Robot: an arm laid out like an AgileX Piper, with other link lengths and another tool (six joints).
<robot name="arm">
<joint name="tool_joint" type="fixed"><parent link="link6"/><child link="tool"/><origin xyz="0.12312 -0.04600 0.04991" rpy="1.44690 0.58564 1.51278"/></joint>
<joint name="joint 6" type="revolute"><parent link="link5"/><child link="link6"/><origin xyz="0.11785 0.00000 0.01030" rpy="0.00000 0.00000 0.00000"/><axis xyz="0.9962 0 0.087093"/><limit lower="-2.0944" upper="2.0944"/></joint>
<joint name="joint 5" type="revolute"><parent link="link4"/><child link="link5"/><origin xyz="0.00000 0.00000 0.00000" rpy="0.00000 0.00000 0.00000"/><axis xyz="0 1 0"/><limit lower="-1.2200" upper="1.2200"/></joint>
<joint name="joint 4" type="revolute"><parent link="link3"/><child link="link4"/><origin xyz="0.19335 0.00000 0.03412" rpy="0.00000 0.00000 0.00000"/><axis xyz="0.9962 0 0.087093"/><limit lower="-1.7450" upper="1.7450"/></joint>
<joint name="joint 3" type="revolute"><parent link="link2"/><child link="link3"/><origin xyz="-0.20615 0.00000 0.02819" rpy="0.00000 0.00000 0.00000"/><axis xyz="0 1 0"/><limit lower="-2.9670" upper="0.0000"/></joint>
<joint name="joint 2" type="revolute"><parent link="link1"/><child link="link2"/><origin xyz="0.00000 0.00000 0.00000" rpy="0.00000 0.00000 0.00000"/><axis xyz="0 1 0"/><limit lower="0.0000" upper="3.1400"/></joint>
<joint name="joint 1" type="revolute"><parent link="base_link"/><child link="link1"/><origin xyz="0.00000 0.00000 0.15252" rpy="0.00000 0.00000 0.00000"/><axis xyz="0 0 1"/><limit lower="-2.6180" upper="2.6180"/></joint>
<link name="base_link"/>
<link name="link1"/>
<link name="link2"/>
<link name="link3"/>
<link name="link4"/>
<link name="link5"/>
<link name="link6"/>
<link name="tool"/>
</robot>
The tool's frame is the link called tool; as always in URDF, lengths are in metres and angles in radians.
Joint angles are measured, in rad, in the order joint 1, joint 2, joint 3, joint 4, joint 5, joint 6. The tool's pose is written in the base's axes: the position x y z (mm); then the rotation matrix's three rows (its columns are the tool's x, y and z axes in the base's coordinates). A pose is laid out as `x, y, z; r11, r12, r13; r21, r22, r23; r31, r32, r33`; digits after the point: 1 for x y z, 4 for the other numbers.
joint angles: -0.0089 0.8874 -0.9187 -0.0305 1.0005 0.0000
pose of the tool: 269.2, -54.0, 207.2; -0.4180, 0.6370, 0.6477; 0.8262, 0.5630, -0.0205; -0.3777, 0.5265, -0.7617
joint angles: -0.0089 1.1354 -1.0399 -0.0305 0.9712 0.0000
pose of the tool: 303.0, -54.2, 186.4; -0.4535, 0.6848, 0.5704; 0.8261, 0.5632, -0.0193; -0.3345, 0.4625, -0.8211
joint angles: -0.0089 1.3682 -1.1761 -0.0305 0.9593 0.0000
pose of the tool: 335.2, -54.4, 162.6; -0.4805, 0.7213, 0.4989; 0.8262, 0.5631, -0.0185; -0.2943, 0.4033, -0.8664
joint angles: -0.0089 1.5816 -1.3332 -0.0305 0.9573 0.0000
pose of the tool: 368.3, -54.7, 141.8; -0.4958, 0.7421, 0.4512; 0.8263, 0.5630, -0.0180; -0.2674, 0.3639, -0.8922
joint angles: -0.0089 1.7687 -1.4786 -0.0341 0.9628 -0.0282
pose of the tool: 396.8, -54.5, 118.5; -0.5297, 0.7435, 0.4083; 0.8090, 0.5875, -0.0202; -0.2549, 0.3196, -0.9126
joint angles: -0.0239 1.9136 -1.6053 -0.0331 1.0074 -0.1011
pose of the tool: 412.7, -57.8, 96.0; -0.5863, 0.7310, 0.3491; 0.7743, 0.6324, -0.0239; -0.2382, 0.2563, -0.9368
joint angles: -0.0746 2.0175 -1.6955 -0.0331 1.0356 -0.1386
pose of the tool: 419.9, -77.9, 77.8; -0.5838, 0.7514, 0.3075; 0.7814, 0.6229, -0.0385; -0.2205, 0.2178, -0.9508
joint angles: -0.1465 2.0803 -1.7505 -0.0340 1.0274 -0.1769
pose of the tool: 425.3, -108.0, 69.3; -0.5567, 0.7731, 0.3039; 0.7986, 0.5989, -0.0606; -0.2288, 0.2089, -0.9508
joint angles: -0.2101 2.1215 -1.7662 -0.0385 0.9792 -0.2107
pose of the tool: 429.7, -136.2, 62.3; -0.5292, 0.7860, 0.3195; 0.8098, 0.5803, -0.0865; -0.2534, 0.2130, -0.9436
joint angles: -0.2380 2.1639 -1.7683 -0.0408 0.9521 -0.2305
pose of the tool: 428.9, -148.1, 47.4; -0.5270, 0.7935, 0.3044; 0.8125, 0.5754, -0.0933; -0.2492, 0.1981, -0.9480
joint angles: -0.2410 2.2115 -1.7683 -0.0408 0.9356 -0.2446
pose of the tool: 427.3, -148.3, 28.0; -0.5436, 0.7929, 0.2753; 0.8074, 0.5836, -0.0865; -0.2293, 0.1752, -0.9575
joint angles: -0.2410 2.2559 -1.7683 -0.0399 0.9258 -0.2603
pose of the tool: 424.4, -146.5, 9.3; -0.5634, 0.7897, 0.2430; 0.8002, 0.5947, -0.0774; -0.2056, 0.1508, -0.9669
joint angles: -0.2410 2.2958 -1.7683 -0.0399 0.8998 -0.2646
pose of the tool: 424.5, -146.1, -5.8; -0.5702, 0.7886, 0.2300; 0.7979, 0.5984, -0.0735; -0.1956, 0.1416, -0.9704
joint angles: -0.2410 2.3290 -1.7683 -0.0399 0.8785 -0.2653
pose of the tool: 424.0, -145.8, -18.4; -0.5736, 0.7893, 0.2189; 0.7976, 0.5991, -0.0702; -0.1866, 0.1343, -0.9732
